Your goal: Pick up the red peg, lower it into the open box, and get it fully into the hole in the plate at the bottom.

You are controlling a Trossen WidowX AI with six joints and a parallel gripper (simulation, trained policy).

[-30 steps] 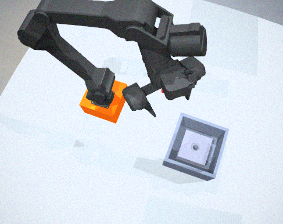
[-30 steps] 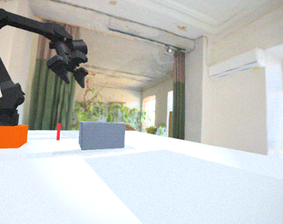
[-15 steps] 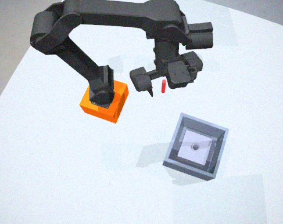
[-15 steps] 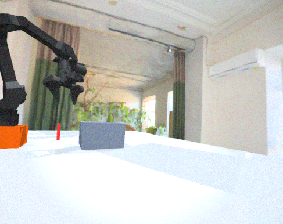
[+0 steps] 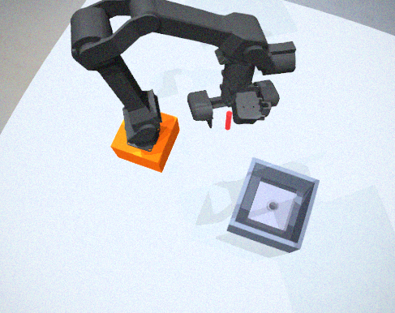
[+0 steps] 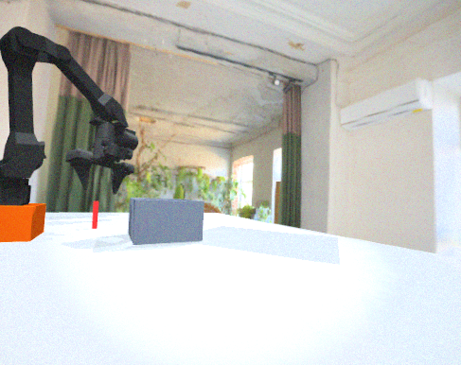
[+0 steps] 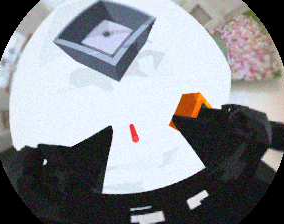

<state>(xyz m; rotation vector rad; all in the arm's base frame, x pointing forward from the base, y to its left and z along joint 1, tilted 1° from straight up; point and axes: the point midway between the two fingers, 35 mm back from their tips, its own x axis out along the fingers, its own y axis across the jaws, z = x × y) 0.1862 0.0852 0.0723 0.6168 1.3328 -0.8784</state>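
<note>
Right now the red peg is 70 mm below my gripper tip, 40 mm to the left of it and 10 mm behind it. From my gripper tip the other things lie so: pale plate (150 mm ahead, 140 mm to the right, 60 mm below); grey box (150 mm ahead, 140 mm to the right, 80 mm below).
</note>
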